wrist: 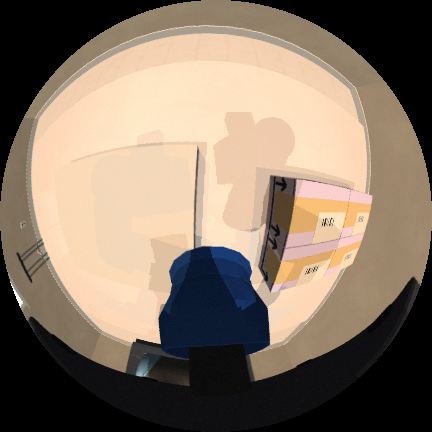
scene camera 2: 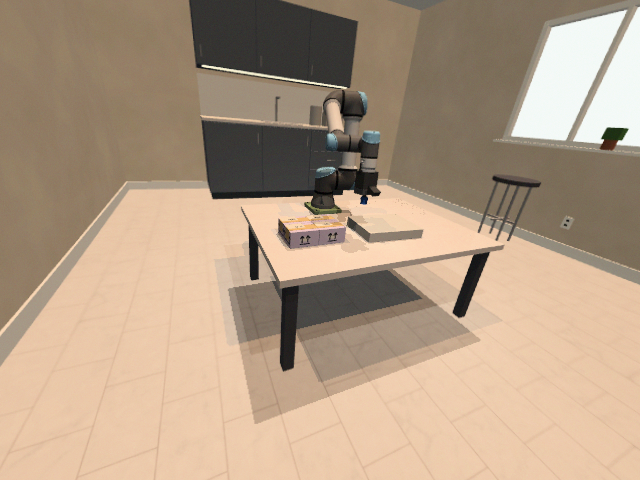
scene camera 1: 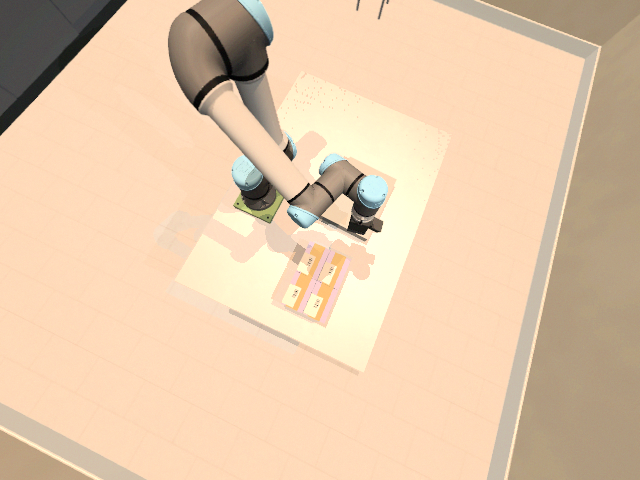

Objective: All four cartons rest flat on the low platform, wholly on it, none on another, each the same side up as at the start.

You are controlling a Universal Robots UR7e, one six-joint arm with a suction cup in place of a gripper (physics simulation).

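Places are measured from the arm's base along level axes (x ahead, y left, z up), in centimetres.
Pixels of known places: end effector, tool point: (wrist: 210,279) (scene camera 2: 363,203); arm's base, origin of the base link: (scene camera 2: 322,205) (scene camera 1: 259,194).
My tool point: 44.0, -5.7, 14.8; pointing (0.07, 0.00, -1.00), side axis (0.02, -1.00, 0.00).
For each thing: its top centre in the pictures, then the offset to it from my tool point, as dx, dy, dz. Level surfaces: height alone.
- upper left carton, middle of its top: (wrist: 309,266) (scene camera 1: 313,260) (scene camera 2: 320,218) -11.7, -15.8, -9.6
- upper right carton, middle of its top: (wrist: 325,214) (scene camera 1: 334,269) (scene camera 2: 329,224) -2.5, -16.9, -9.6
- lower left carton, middle of its top: (wrist: 347,253) (scene camera 1: 298,291) (scene camera 2: 294,220) -13.3, -29.3, -9.6
- lower right carton, middle of its top: (wrist: 359,214) (scene camera 1: 320,301) (scene camera 2: 301,227) -4.1, -30.4, -9.6
- low platform, middle of its top: (wrist: 100,229) (scene camera 1: 358,196) (scene camera 2: 384,222) -1.4, +18.2, -12.4
- table, its level: dz -17.2
Four orange-and-pink cartons with white labels stand in a two-by-two block on the table, apart from the low platform. In scene camera 1 they are the upper left carton (scene camera 1: 317,252), upper right carton (scene camera 1: 339,259), lower left carton (scene camera 1: 292,295) and lower right carton (scene camera 1: 314,305). The block (scene camera 2: 303,238) (wrist: 327,225) also shows in the other views, labels up, none on another. The low platform (scene camera 1: 338,212) (scene camera 2: 395,234) (wrist: 125,195) is a pale slab beside them and carries no carton. My blue suction cup (scene camera 2: 363,200) (wrist: 211,257) hangs high near the platform's carton-side edge, holding nothing; my tool hides it in scene camera 1.
The arm's green base plate (scene camera 1: 261,210) (scene camera 2: 322,208) stands on the table (scene camera 1: 222,273) (scene camera 2: 429,253) behind the cartons and platform. My forearm reaches over the table between base and platform. A stool (scene camera 2: 515,180) stands on the floor at the right. Dark kitchen cabinets (scene camera 2: 258,155) stand behind.
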